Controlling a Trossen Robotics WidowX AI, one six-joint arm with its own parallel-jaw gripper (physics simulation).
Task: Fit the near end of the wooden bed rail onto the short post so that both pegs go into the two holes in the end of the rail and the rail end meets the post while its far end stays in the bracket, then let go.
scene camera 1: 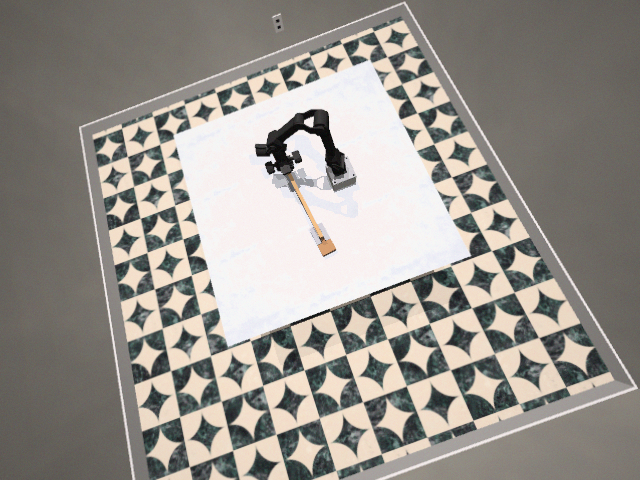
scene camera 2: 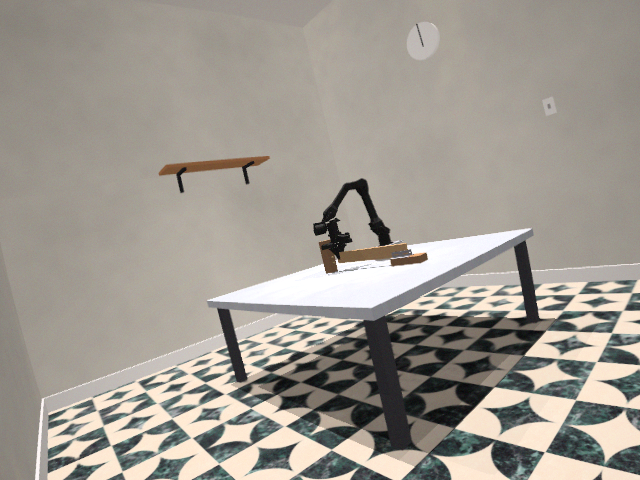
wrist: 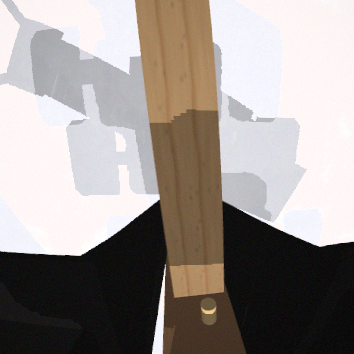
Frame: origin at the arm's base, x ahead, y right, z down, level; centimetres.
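Seen in the pictures: gripper, between the fingertips: [scene camera 2: 341, 259] [wrist: 187, 206]; arm's base, origin of its link: [scene camera 1: 339, 169] [scene camera 2: 385, 244].
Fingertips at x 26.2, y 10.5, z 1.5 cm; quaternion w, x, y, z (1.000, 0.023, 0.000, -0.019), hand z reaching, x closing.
Observation:
Pixels of each thing's top centre, then the offset from my fingertips to it. "spot": a spot on its surface instead. Level surfaces: height alone.
- wooden bed rail, centre of its top: [scene camera 2: 368, 247] [scene camera 1: 302, 199] dx -2.6, dy -20.1, dz -3.9 cm
- white table, height of its surface: dz +6.5 cm
- grey bracket, a spot on its surface: [scene camera 2: 400, 249] [scene camera 1: 317, 233] spot: dx -4.2, dy -39.1, dz -0.6 cm
- small wooden plate, centre of its top: [scene camera 2: 408, 255] [scene camera 1: 322, 238] dx -5.4, dy -41.7, dz +2.9 cm
- dark short post, a spot on its surface: [wrist: 197, 333] spot: dx +0.6, dy +5.9, dz -2.7 cm
- round peg, a spot on its surface: [wrist: 208, 311] spot: dx +1.1, dy +4.8, dz -2.3 cm
The wooden bed rail [scene camera 1: 308, 207] [scene camera 2: 366, 253] [wrist: 179, 63] runs across the white table [scene camera 1: 390, 214] [scene camera 2: 413, 281]. Its far end sits in the grey bracket [scene camera 1: 316, 232] [scene camera 2: 400, 249] on a small wooden plate [scene camera 1: 327, 248] [scene camera 2: 410, 259]. My gripper [scene camera 1: 286, 168] [scene camera 2: 337, 245] [wrist: 187, 206] is shut on the rail close to its near end, with one black finger on each side. In the wrist view the rail end stops a little short of the dark short post [wrist: 197, 333] [scene camera 2: 328, 262]. One round peg [wrist: 208, 311] shows bare on the post below the rail end.
The arm's grey base [scene camera 1: 342, 178] stands to the right of the rail on the table. The table's edges are far from the parts on all sides. A wall shelf [scene camera 2: 213, 165] and a clock [scene camera 2: 422, 40] hang on the walls beyond.

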